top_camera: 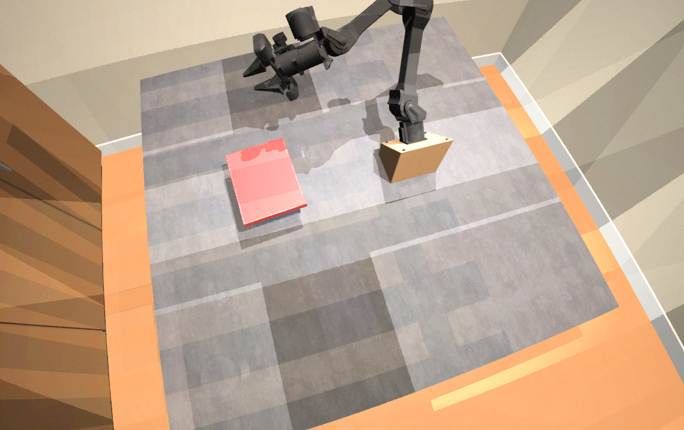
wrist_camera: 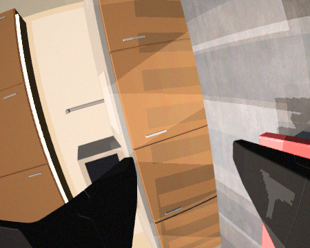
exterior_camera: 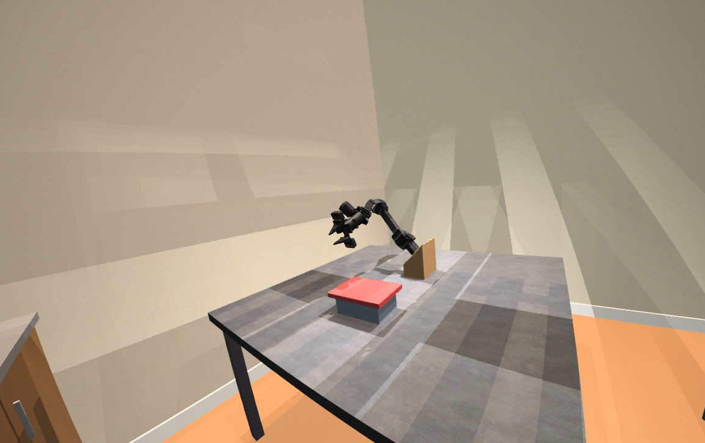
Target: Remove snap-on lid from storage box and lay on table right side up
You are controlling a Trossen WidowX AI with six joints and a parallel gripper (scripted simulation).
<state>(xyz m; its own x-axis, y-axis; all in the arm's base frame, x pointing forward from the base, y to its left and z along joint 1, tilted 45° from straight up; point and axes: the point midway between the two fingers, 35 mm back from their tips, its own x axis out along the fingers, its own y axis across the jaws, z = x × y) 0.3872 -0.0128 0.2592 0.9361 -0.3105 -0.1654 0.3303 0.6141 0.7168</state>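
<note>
Right now my gripper tip is 190 mm to the right of the red lid, 190 mm above it and 30 mm short of it. Also, from my gripper tip: storage box 230 mm below, 190 mm to the left, 30 mm ahead.
</note>
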